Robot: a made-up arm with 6 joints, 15 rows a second.
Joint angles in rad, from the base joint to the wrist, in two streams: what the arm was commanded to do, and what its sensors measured. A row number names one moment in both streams.
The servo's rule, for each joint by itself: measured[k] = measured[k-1] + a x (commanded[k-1-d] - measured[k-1]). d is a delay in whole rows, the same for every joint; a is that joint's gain. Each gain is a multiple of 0.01, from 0.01 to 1. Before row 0 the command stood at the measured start. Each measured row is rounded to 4 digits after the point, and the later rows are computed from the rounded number. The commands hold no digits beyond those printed.
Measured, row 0:
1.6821, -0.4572, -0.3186, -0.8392, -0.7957, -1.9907
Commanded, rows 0 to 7:
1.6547, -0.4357, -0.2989, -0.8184, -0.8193, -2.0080
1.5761, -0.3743, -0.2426, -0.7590, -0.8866, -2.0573
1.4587, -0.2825, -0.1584, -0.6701, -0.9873, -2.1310
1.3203, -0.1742, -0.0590, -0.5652, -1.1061, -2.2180
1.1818, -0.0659, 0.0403, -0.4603, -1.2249, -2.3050
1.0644, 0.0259, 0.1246, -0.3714, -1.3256, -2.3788
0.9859, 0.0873, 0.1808, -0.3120, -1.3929, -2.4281
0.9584, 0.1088, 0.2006, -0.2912, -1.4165, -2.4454
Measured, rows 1 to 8:
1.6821, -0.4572, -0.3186, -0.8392, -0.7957, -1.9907
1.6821, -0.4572, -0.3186, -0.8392, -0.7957, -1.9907
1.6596, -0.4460, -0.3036, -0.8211, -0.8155, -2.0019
1.5911, -0.4087, -0.2572, -0.7671, -0.8752, -2.0379
1.4825, -0.3431, -0.1821, -0.6827, -0.9694, -2.0984
1.3495, -0.2553, -0.0885, -0.5805, -1.0842, -2.1761
1.2120, -0.1568, 0.0094, -0.4759, -1.2024, -2.2599
1.0910, -0.0618, 0.0970, -0.3850, -1.3059, -2.3372
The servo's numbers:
d 2
a 0.82 0.52 0.76 0.87 0.84 0.65

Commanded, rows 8 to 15:
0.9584, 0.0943, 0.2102, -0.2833, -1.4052, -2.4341
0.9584, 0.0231, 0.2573, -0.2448, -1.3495, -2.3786
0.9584, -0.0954, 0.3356, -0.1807, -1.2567, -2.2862
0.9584, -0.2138, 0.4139, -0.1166, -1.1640, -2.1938
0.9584, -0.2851, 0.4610, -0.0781, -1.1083, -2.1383
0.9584, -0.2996, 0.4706, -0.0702, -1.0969, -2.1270
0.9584, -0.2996, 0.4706, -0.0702, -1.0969, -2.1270
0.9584, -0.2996, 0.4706, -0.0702, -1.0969, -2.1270
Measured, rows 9 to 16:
1.0048, 0.0157, 0.1607, -0.3215, -1.3790, -2.3963
0.9668, 0.0641, 0.1910, -0.2951, -1.4105, -2.4282
0.9599, 0.0798, 0.2056, -0.2848, -1.4060, -2.4320
0.9587, 0.0503, 0.2449, -0.2500, -1.3585, -2.3973
0.9585, -0.0255, 0.3138, -0.1897, -1.2730, -2.3251
0.9584, -0.1234, 0.3899, -0.1261, -1.1814, -2.2398
0.9584, -0.2075, 0.4439, -0.0843, -1.1200, -2.1738
0.9584, -0.2554, 0.4642, -0.0720, -1.1006, -2.1434

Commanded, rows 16 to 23:
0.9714, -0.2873, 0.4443, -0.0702, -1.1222, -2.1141
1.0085, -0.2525, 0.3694, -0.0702, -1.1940, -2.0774
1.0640, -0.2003, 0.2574, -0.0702, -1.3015, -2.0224
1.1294, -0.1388, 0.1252, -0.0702, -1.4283, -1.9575
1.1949, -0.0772, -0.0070, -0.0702, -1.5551, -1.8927
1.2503, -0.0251, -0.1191, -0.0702, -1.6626, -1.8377
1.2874, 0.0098, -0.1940, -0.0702, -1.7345, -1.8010
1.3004, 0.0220, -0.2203, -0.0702, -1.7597, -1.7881
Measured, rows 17 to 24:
0.9584, -0.2784, 0.4691, -0.0704, -1.0975, -2.1327
0.9584, -0.2894, 0.4702, -0.0702, -1.0970, -2.1290
0.9691, -0.2883, 0.4505, -0.0702, -1.1182, -2.1193
1.0014, -0.2697, 0.3889, -0.0702, -1.1819, -2.0921
1.0527, -0.2336, 0.2890, -0.0702, -1.2824, -2.0468
1.1156, -0.1843, 0.1645, -0.0702, -1.4050, -1.9888
1.1806, -0.1286, 0.0342, -0.0702, -1.5311, -1.9263
1.2378, -0.0748, -0.0823, -0.0702, -1.6416, -1.8687

